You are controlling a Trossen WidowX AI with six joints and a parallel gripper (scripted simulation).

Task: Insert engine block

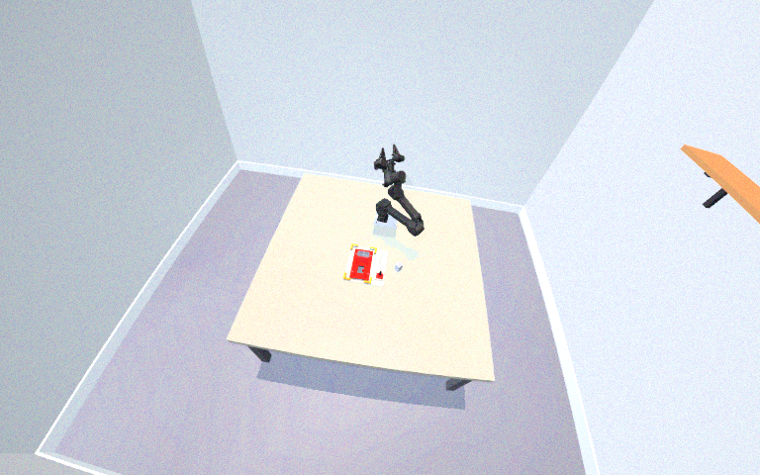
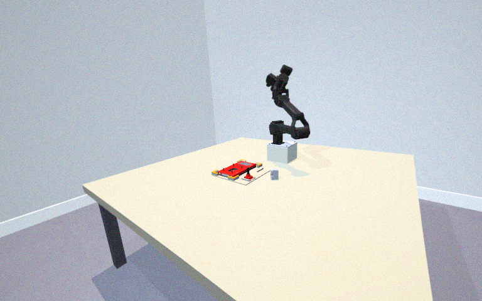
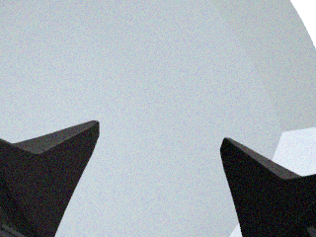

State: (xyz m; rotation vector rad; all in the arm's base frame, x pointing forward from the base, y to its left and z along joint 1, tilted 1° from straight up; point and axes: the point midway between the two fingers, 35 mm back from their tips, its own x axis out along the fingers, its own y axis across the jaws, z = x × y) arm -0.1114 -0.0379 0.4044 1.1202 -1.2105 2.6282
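The engine block lies 410 mm ahead of my gripper tip, 200 mm to the left of it and 510 mm below it.
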